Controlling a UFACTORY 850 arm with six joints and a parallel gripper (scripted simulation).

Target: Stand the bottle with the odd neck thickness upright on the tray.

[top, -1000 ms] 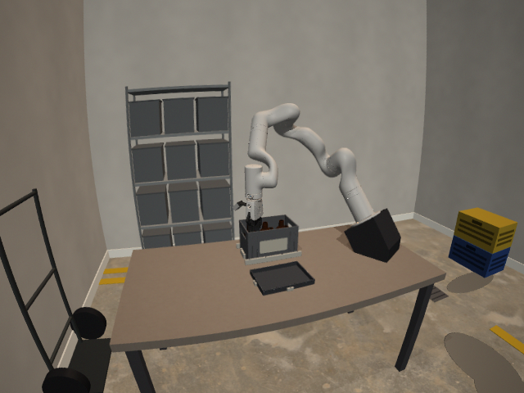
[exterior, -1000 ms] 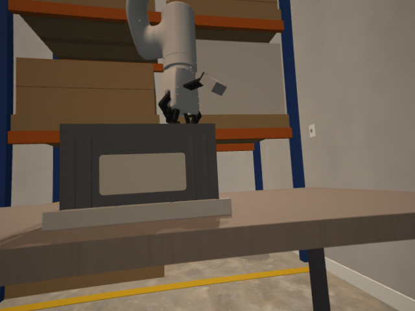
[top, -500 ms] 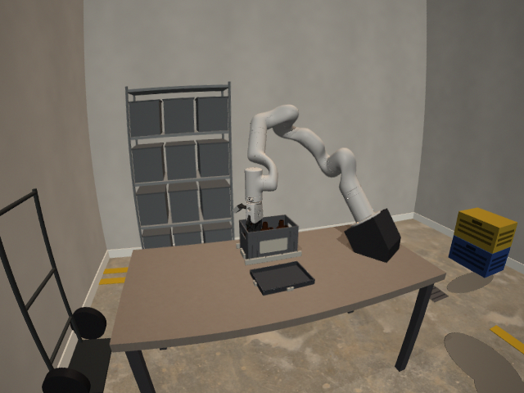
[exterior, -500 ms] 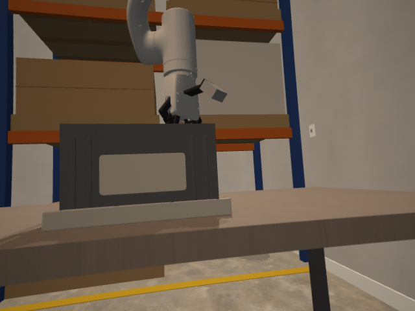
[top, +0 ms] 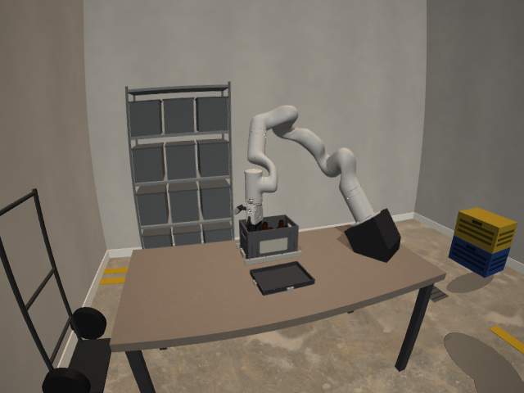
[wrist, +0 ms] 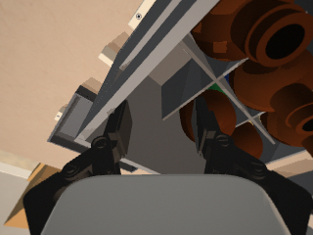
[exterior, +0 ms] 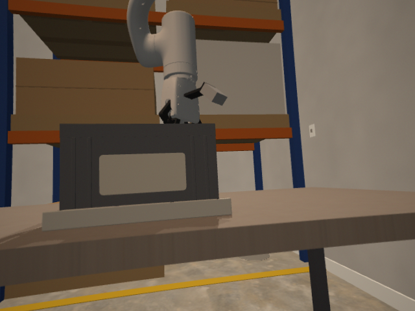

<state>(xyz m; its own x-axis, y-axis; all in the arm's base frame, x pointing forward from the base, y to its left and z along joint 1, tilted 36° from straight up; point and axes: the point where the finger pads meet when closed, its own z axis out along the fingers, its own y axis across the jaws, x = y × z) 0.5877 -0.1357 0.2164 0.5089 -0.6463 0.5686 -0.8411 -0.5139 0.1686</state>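
The bottle lies 200 mm behind my hand, 40 mm to the right of it and 70 mm below it. Round my hand: black tray (250 mm to the left, 150 mm below); then dark grey crate (100 mm behind, 20 mm to the right, 70 mm below).
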